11 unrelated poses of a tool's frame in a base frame.
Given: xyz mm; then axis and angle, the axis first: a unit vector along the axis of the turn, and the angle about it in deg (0 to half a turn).
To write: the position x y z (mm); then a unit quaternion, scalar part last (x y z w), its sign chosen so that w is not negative. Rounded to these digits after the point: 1 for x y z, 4 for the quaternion.
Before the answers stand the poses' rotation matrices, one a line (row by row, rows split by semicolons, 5 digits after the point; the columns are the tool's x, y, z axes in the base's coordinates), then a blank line. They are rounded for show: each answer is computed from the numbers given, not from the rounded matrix.
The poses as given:
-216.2, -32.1, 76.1, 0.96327, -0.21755, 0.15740, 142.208
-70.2, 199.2, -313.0, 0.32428, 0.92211, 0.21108, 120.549
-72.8, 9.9, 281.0, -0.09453, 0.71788, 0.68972, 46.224
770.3, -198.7, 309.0, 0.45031, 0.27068, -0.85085, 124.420
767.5, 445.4, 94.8, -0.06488, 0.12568, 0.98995, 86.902
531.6, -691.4, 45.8, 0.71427, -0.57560, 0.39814, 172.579
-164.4, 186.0, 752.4, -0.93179, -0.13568, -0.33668, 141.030
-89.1, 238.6, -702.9, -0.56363, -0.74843, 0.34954, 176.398
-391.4, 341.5, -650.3, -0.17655, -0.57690, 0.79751, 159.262
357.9, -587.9, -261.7, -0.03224, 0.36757, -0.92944, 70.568
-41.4, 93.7, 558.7, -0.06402, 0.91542, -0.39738, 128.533
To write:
0.87092 -0.47162 0.13812; -0.27871 -0.70551 -0.65159; 0.40475 0.52899 -0.74589
-0.34967 0.26923 0.89736; 0.63279 0.77419 0.01430; -0.69088 0.57284 -0.44107
0.69459 -0.51892 0.49825; 0.47710 0.85065 0.22084; -0.53844 0.08433 0.83844
-0.24785 0.89267 -0.37644; -0.51109 -0.45057 -0.73196; -0.82302 0.01098 0.56791
0.05803 -0.99621 0.06474; 0.98079 0.06899 0.18248; -0.18625 0.05291 0.98108
0.02445 -0.87024 0.49203; -0.76739 -0.33178 -0.54867; 0.64071 -0.36416 -0.67592
0.76579 0.43646 0.47229; 0.01298 -0.74475 0.66721; 0.64295 -0.50482 -0.57599
-0.36330 0.82088 -0.44065; 0.86480 0.12116 -0.48728; -0.34661 -0.55810 -0.75391
-0.87489 -0.08529 -0.47675; 0.47950 -0.29115 -0.82784; -0.06820 -0.95287 0.29562
0.33338 0.86859 0.36663; -0.88440 0.42285 -0.19757; -0.32664 -0.25838 0.90915
-0.61631 0.21574 0.75737; -0.40596 0.73707 -0.54030; -0.67480 -0.64046 -0.36668

-216.2, -32.1, 76.1, 0.9114, -0.2058, 0.1489, 0.3239
-70.2, 199.2, -313.0, 0.2816, 0.8008, 0.1833, 0.4958
-72.8, 9.9, 281.0, -0.0371, 0.2818, 0.2707, 0.9197
770.3, -198.7, 309.0, 0.3984, 0.2395, -0.7527, 0.4662
767.5, 445.4, 94.8, -0.0446, 0.0864, 0.6808, 0.7260
531.6, -691.4, 45.8, 0.7128, -0.5744, 0.3973, 0.0647
-164.4, 186.0, 752.4, -0.8784, -0.1279, -0.3174, 0.3336
-89.1, 238.6, -702.9, -0.5634, -0.7481, 0.3494, 0.0314
-391.4, 341.5, -650.3, -0.1737, -0.5675, 0.7845, 0.1800
357.9, -587.9, -261.7, -0.0186, 0.2123, -0.5369, 0.8163
-41.4, 93.7, 558.7, -0.0577, 0.8246, -0.3580, 0.4342

